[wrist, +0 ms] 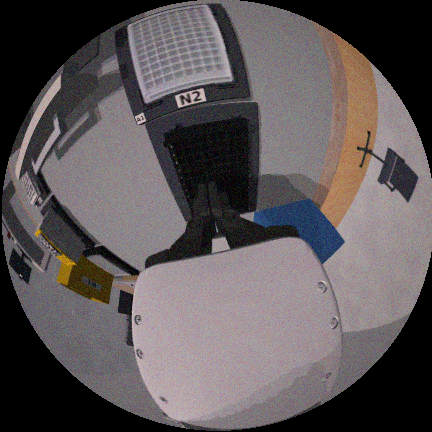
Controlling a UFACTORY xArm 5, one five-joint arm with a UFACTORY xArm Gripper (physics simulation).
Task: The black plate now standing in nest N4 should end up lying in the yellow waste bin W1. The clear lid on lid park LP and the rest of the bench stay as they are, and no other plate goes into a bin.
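Places are measured from the arm's base along level axes (x right, y ahead, z up), in millimetres.
Pixels of known places: gripper, fingertip midpoint: [209, 193].
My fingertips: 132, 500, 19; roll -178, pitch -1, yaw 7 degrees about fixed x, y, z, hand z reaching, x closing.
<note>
Ahead of a thing's pixels: the offset from my fingertips to its top centre, as dx, dy, dz. "pt": to the spot under its first point.
A black plate {+10, +1, -26} [210, 150] sits in a dark grey nest {pt -40, +22, -40} [170, 165] directly below the N2 nest in the wrist view; its own label does not show, so I cannot read whether it is N4. My gripper [209, 193] is shut and empty, its two fingertips together over the near part of the black plate. The fingers hide part of the plate, and I cannot tell whether the tips touch it. The yellow bin W1 {-487, -236, +68} [85, 281] stands at the lower left. The lid park LP and its lid cannot be made out.
A clear, gridded plate {pt -11, +147, -33} [180, 50] sits in nest N2 {pt +45, +116, -40} [240, 75] at the top. A blue box {+156, -170, +68} [300, 227] is right of the fingers. Dark equipment {-368, -39, +25} [67, 235] stands at the left. A wooden edge [357, 100] runs along the right, with a dark panel on a stand [398, 174] beyond.
</note>
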